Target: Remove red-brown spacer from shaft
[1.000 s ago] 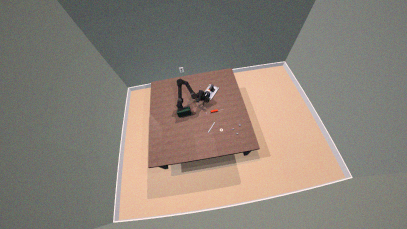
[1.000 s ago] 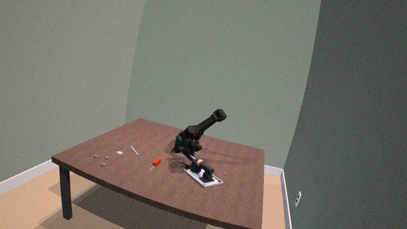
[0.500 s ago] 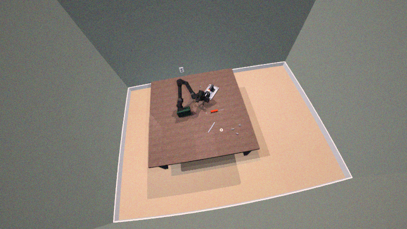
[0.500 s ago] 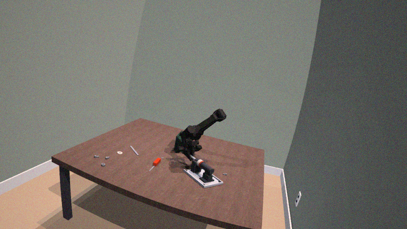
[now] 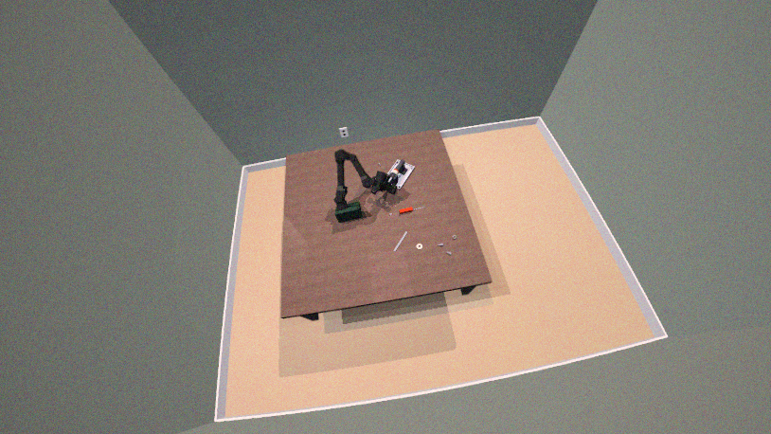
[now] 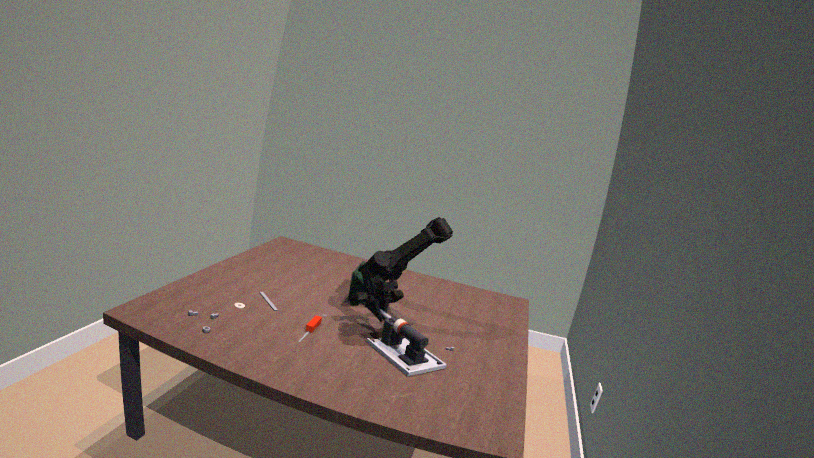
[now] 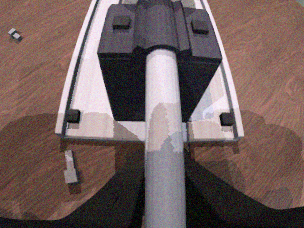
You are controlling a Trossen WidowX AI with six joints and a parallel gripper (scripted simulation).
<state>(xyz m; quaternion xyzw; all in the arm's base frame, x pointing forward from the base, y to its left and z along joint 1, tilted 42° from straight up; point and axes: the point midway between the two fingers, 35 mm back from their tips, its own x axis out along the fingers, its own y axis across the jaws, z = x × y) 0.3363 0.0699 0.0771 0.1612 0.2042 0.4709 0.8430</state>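
My gripper tip is now 5 cm to the right of the shaft, 4 cm short of it and 2 cm below it. The rest, counted from my gripper tip: red-brown spacer: 8 cm to the left, 7 cm ahead, 2 cm above; orange-handled screwdriver: 22 cm to the right, 12 cm ahead, 5 cm below.
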